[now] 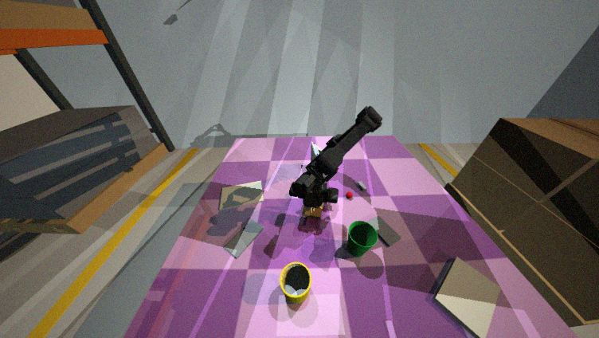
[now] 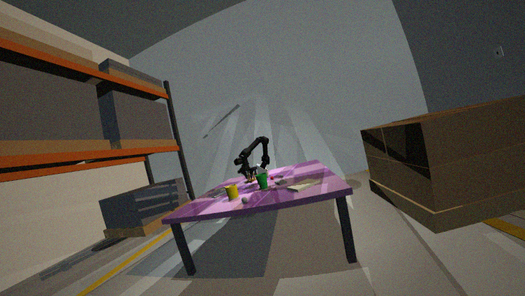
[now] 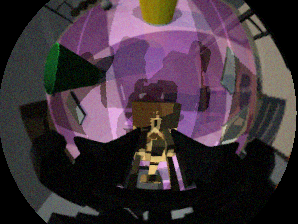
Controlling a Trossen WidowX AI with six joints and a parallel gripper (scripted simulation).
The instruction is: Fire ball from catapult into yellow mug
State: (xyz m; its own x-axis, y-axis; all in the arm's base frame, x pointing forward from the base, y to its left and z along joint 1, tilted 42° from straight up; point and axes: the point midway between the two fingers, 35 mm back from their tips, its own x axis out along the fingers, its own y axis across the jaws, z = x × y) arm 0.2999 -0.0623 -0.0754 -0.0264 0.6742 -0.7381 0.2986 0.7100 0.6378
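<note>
The red ball lies 20 cm to the left of my gripper tip, 9 cm behind it and 6 cm below it. Also, from my gripper tip: yellow mug (27 cm ahead, 9 cm to the right, 5 cm below); then wooden catapult (6 cm behind, 4 cm to the left, 2 cm above); then green mug (16 cm ahead, 15 cm to the left, 4 cm below).
</note>
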